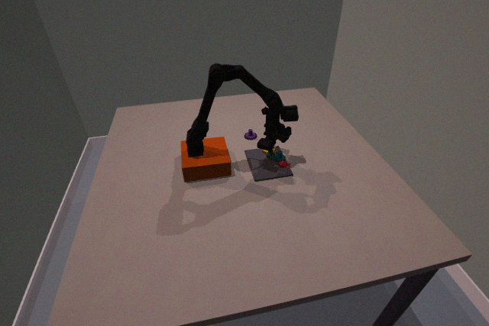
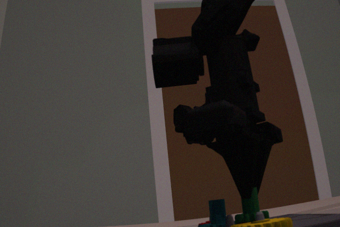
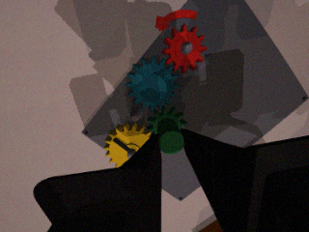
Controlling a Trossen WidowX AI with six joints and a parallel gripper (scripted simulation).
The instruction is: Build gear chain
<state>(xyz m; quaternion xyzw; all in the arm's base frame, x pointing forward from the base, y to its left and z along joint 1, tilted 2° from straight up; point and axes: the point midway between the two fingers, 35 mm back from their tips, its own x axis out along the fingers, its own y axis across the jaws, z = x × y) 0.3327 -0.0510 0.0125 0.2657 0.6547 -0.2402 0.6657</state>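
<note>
My gripper tip is 4 cm short of the teal gear, 2 cm to the left of it and 2 cm above it. Also, from my gripper tip: green gear: 1 cm below; then yellow gear: 1 cm ahead, 5 cm to the left, 3 cm below; then red gear: 3 cm ahead, 7 cm to the right, 3 cm below.
</note>
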